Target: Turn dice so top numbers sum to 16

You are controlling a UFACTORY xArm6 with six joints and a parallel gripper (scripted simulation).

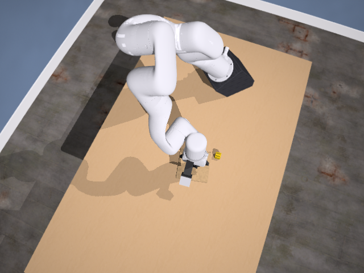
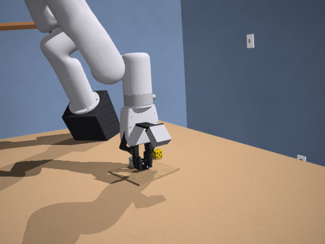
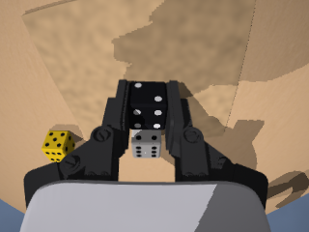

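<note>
Right now the black die is 10 mm below my hand. Also, from my hand: tan mat 30 mm below; then yellow die 90 mm to the left, 80 mm behind, 20 mm below; then white die 50 mm behind, 10 mm below.
</note>
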